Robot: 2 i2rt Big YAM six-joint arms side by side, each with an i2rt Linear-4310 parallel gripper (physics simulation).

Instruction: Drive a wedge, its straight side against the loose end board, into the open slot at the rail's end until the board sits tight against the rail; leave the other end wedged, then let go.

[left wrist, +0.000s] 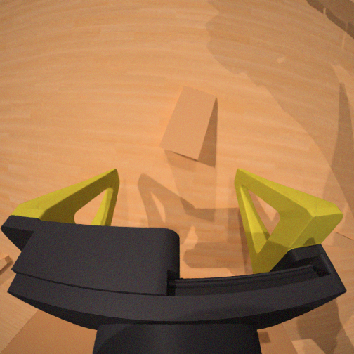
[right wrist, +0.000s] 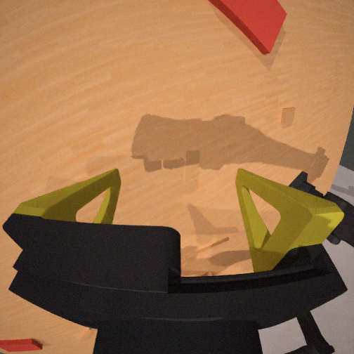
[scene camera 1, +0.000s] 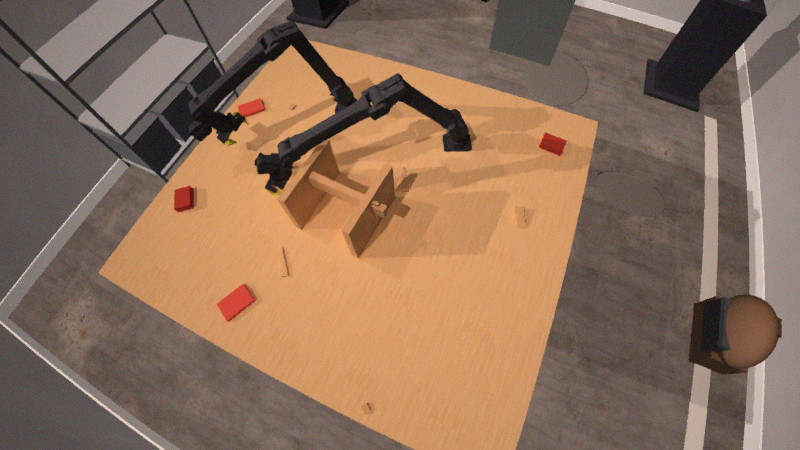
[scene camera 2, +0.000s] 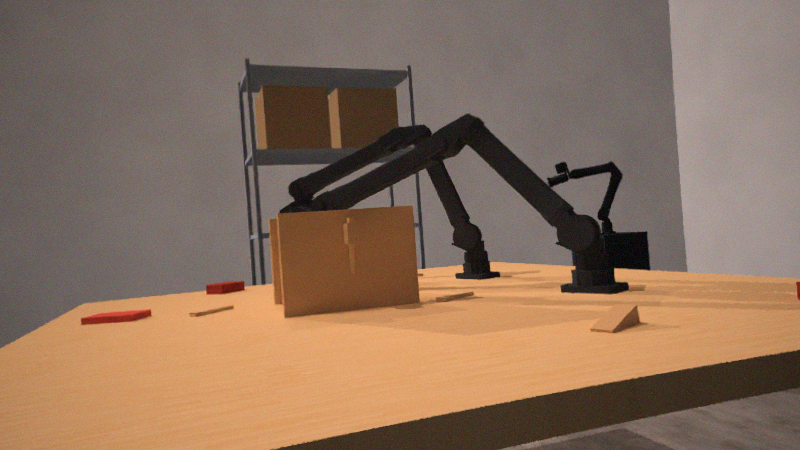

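Pixels of known places: left gripper, fingertip midpoint: (scene camera 1: 277, 185); right gripper, fingertip midpoint: (scene camera 1: 242, 133); left arm's base at its link origin: (scene camera 1: 456, 143) (scene camera 2: 594, 291); right arm's base at its link origin: (scene camera 2: 477, 277).
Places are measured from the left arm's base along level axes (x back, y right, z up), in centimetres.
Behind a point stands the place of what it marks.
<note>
The upright loose end board (scene camera 1: 304, 195) {x -32.3, y 60.7, z 13.2 cm} stands at the rail's left end in scene camera 1. The rail (scene camera 1: 342, 189) {x -34.4, y 45.1, z 19.6 cm} runs to the other end board (scene camera 1: 358, 235) {x -49.2, y 39.9, z 13.1 cm} (scene camera 2: 313, 268) {x -46.9, y 38.6, z 9.7 cm}, where a wedge (scene camera 2: 351, 254) {x -40.6, y 33.4, z 12.0 cm} sits upright against the outer face. My left gripper (scene camera 1: 274, 190) {x -19.9, y 76.7, z 2.0 cm} (left wrist: 176, 174) is open and empty, beside the loose board. A loose wedge (left wrist: 190, 122) lies on the table beyond its fingertips in the left wrist view. My right gripper (scene camera 1: 236, 129) {x 3.3, y 94.0, z 9.5 cm} (right wrist: 177, 174) is open and empty, farther left above the table. The open slot is hidden, and both grippers are hidden in scene camera 2.
A ramp-shaped wedge (scene camera 1: 520, 217) {x -38.2, y -21.4, z 1.6 cm} (scene camera 2: 616, 320) {x -39.4, y -22.4, z 1.3 cm} lies right of the assembly. Thin wooden pieces (scene camera 1: 284, 263) (scene camera 2: 454, 297) lie near the boards. Red blocks (scene camera 1: 236, 302) {x -69.4, y 85.8, z 1.5 cm} (scene camera 1: 184, 198) {x -25.1, y 117.3, z 3.0 cm} (scene camera 1: 251, 107) {x 26.8, y 97.6, z 1.5 cm} (scene camera 1: 552, 143) {x -3.2, y -41.6, z 3.0 cm} lie around the table. A metal shelf rack (scene camera 2: 251, 111) stands behind.
</note>
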